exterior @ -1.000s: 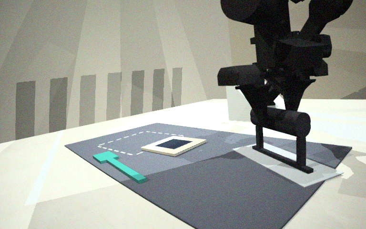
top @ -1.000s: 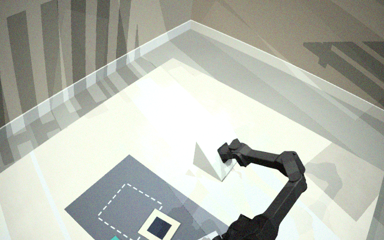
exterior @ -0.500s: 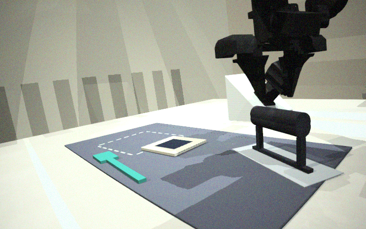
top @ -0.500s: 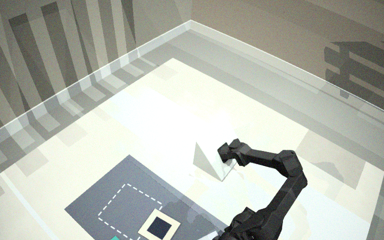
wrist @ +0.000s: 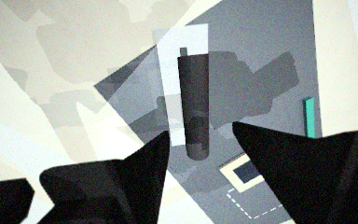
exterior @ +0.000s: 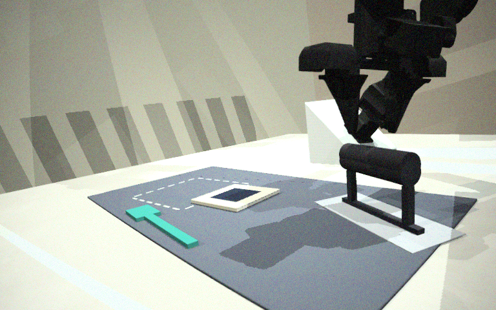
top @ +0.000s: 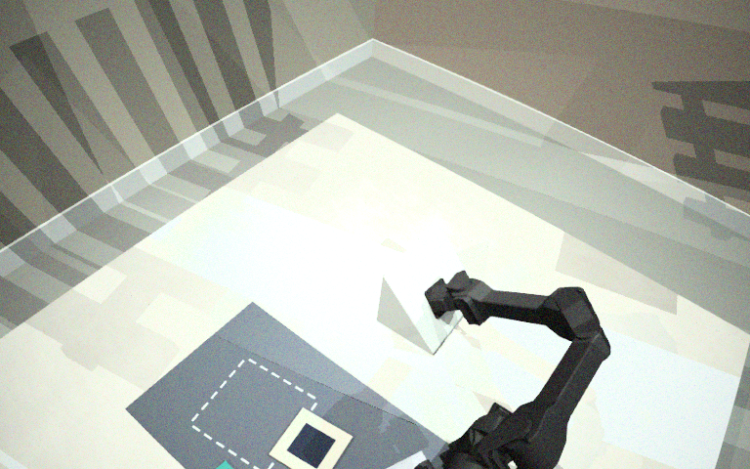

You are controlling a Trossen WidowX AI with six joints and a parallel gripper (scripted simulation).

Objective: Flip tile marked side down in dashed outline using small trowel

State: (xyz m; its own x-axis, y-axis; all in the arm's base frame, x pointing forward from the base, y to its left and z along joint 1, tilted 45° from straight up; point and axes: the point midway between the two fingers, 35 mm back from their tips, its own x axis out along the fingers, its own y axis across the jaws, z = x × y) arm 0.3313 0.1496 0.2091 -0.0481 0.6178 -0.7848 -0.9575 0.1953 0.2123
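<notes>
Now: gripper tip 7 cm above the trowel and 2 cm to the left of it. Round my gripper tip: teal t-shaped flat piece 23 cm to the right, 21 cm ahead, 10 cm below; grey mat 22 cm to the right, 12 cm below, 7 cm ahead; tile 23 cm to the right, 10 cm below, 7 cm ahead.
</notes>
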